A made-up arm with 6 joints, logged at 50 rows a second.
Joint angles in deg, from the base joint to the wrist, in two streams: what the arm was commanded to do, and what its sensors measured. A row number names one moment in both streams.
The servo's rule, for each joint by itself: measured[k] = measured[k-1] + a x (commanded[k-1-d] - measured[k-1]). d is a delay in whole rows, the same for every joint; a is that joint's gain. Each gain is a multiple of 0.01, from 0.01 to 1. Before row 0 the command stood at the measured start. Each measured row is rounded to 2 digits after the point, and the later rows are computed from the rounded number. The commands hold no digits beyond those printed.
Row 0, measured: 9.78, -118.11, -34.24, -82.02, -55.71, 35.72
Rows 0 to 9, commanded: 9.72, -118.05, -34.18, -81.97, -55.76, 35.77; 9.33, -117.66, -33.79, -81.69, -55.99, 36.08; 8.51, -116.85, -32.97, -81.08, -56.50, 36.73; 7.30, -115.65, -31.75, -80.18, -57.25, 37.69; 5.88, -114.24, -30.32, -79.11, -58.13, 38.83; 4.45, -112.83, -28.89, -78.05, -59.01, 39.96; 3.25, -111.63, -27.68, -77.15, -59.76, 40.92; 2.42, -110.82, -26.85, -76.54, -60.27, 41.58; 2.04, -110.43, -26.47, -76.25, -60.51, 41.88; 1.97, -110.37, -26.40, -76.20, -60.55, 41.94
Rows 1 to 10, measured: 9.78, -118.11, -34.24, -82.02, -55.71, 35.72; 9.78, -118.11, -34.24, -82.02, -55.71, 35.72; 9.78, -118.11, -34.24, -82.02, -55.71, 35.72; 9.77, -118.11, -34.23, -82.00, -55.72, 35.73; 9.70, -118.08, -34.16, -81.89, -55.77, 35.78; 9.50, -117.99, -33.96, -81.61, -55.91, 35.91; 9.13, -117.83, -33.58, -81.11, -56.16, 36.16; 8.58, -117.58, -33.03, -80.41, -56.53, 36.53; 7.88, -117.25, -32.33, -79.58, -57.00, 37.01; 7.09, -116.86, -31.54, -78.73, -57.52, 37.56
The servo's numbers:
d 3
a 0.17 0.07 0.17 0.35 0.19 0.14

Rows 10 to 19, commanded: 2.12, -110.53, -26.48, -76.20, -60.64, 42.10; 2.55, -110.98, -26.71, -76.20, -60.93, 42.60; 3.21, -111.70, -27.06, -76.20, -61.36, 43.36; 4.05, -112.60, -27.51, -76.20, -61.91, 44.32; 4.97, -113.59, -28.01, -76.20, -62.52, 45.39; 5.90, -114.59, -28.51, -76.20, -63.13, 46.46; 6.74, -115.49, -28.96, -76.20, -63.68, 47.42; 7.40, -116.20, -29.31, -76.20, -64.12, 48.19; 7.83, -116.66, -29.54, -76.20, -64.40, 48.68; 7.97, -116.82, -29.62, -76.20, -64.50, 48.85
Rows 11 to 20, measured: 6.30, -116.44, -30.74, -77.96, -58.04, 38.12; 5.58, -116.02, -30.01, -77.36, -58.51, 38.65; 4.97, -115.62, -29.40, -76.95, -58.90, 39.11; 4.49, -115.26, -28.90, -76.69, -59.23, 39.53; 4.16, -114.96, -28.53, -76.52, -59.55, 39.96; 4.00, -114.73, -28.28, -76.41, -59.89, 40.44; 4.01, -114.58, -28.15, -76.34, -60.27, 40.98; 4.17, -114.51, -28.13, -76.29, -60.70, 41.60; 4.46, -114.52, -28.19, -76.26, -61.16, 42.28; 4.85, -114.59, -28.32, -76.24, -61.64, 43.00
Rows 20 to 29, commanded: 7.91, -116.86, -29.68, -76.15, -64.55, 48.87; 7.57, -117.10, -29.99, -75.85, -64.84, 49.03; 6.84, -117.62, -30.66, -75.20, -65.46, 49.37; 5.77, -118.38, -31.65, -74.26, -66.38, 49.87; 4.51, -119.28, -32.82, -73.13, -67.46, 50.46; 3.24, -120.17, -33.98, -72.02, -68.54, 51.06; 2.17, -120.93, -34.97, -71.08, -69.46, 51.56; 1.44, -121.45, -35.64, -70.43, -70.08, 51.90; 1.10, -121.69, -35.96, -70.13, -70.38, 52.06; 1.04, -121.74, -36.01, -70.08, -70.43, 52.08
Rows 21 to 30, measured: 5.28, -114.70, -28.49, -76.23, -62.11, 43.73; 5.71, -114.84, -28.67, -76.22, -62.55, 44.42; 6.09, -114.98, -28.83, -76.21, -62.92, 45.04; 6.40, -115.11, -28.97, -76.19, -63.23, 45.58; 6.60, -115.25, -29.14, -76.07, -63.54, 46.06; 6.64, -115.42, -29.40, -75.77, -63.90, 46.52; 6.49, -115.63, -29.78, -75.24, -64.37, 46.99; 6.15, -115.89, -30.30, -74.50, -64.96, 47.48; 5.66, -116.19, -30.93, -73.63, -65.64, 47.98; 5.07, -116.52, -31.62, -72.74, -66.37, 48.48
